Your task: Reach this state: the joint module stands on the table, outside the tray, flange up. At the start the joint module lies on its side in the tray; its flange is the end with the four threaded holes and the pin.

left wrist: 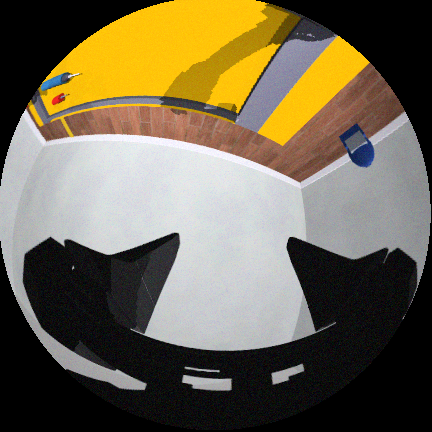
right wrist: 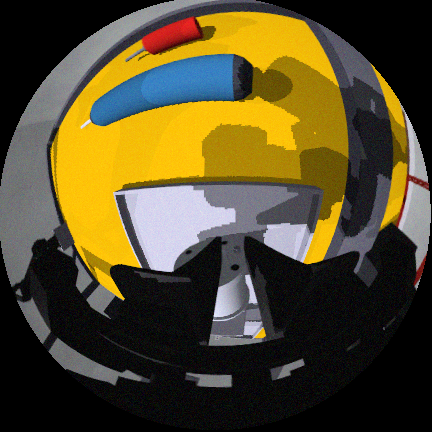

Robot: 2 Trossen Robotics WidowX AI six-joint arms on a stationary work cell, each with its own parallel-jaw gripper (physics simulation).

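Places are measured from the left arm's base along level axes (x ahead, y left, z up), in centimetres.
Pixels of known places: left gripper, fingertip midpoint: (left wrist: 235, 241); right gripper, fingertip midpoint: (right wrist: 232, 241); left arm's base, origin of the base link: (right wrist: 57, 239).
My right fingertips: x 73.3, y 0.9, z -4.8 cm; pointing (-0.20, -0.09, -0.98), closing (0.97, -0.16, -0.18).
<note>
Ahead of a thing's pixels: the offset from my right fingertips to its middle. Level surfaces: height alone.
The joint module {dy -4.0, dx -2.1, dz +0.7 cm} (right wrist: 230, 299), a white cylinder with a dark grey flange, is inside the light grey tray {dy -16.2, dx -5.7, dz -2.1 cm} (right wrist: 160, 215) in the right wrist view. Its flange, with holes and a pin showing, faces up toward the camera, and the white body is below it. My right gripper (right wrist: 232, 241) is nearly shut, with a narrow gap and nothing between its fingers. Its fingers are in front of the module and hide much of the flange and body. My left gripper (left wrist: 235, 241) is wide open and empty, facing a pale wall. The module does not show in the left wrist view.
On the yellow table {dz -2.9 cm} (right wrist: 150, 165) (left wrist: 130, 50), a blue-handled screwdriver {dy +15.5, dx -8.0, dz -0.9 cm} (right wrist: 185, 80) (left wrist: 56, 81) lies beyond the tray, with a red-handled one {dy +22.8, dx -3.7, dz -1.2 cm} (right wrist: 172, 36) (left wrist: 58, 99) beside it. A grey rail runs along the table's edge. A blue object (left wrist: 361, 150) is at the wall.
</note>
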